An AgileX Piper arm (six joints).
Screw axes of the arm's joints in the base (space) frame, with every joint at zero. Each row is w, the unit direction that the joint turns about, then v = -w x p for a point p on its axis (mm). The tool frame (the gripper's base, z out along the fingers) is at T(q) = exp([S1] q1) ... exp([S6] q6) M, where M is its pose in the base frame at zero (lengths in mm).
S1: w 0 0 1 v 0.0 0.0 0.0
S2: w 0 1 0 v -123.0 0.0 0.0
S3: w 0 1 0 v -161.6 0.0 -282.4
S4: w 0.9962 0 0.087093 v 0.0 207.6 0.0
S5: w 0 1 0 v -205.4 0.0 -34.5
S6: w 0.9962 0 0.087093 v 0.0 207.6 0.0
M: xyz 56.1 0.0 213.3 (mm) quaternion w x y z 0.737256 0 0.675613 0
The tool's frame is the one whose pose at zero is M.
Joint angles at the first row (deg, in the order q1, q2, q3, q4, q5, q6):
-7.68 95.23 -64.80 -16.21 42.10 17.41
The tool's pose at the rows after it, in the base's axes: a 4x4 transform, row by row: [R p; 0 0 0 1], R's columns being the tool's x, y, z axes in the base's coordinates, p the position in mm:
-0.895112, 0.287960, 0.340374, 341.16; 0.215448, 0.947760, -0.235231, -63.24; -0.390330, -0.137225, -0.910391, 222.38; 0, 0, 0, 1
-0.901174, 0.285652, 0.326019, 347.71; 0.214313, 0.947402, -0.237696, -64.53; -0.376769, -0.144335, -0.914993, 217.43; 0, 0, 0, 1
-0.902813, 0.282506, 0.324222, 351.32; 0.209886, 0.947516, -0.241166, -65.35; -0.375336, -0.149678, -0.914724, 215.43; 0, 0, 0, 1
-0.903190, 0.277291, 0.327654, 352.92; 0.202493, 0.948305, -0.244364, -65.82; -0.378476, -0.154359, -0.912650, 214.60; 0, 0, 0, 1
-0.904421, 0.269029, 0.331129, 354.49; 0.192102, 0.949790, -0.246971, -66.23; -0.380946, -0.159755, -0.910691, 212.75; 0, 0, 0, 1
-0.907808, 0.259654, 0.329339, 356.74; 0.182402, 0.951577, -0.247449, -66.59; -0.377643, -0.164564, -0.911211, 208.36; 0, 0, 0, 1
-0.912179, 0.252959, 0.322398, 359.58; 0.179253, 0.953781, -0.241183, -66.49; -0.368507, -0.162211, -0.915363, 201.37; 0, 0, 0, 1
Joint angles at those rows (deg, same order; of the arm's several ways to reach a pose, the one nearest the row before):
-7.68 98.23 -66.83 -16.07 42.68 17.44
-7.68 100.05 -68.19 -16.32 43.10 17.44
-7.68 100.92 -68.88 -16.65 43.05 17.44
-7.68 101.24 -69.08 -17.00 42.73 17.33
-7.69 101.63 -69.13 -17.37 42.19 17.11
-7.68 102.42 -69.18 -17.64 41.59 16.86
-7.68 103.60 -69.23 -17.40 40.93 16.57

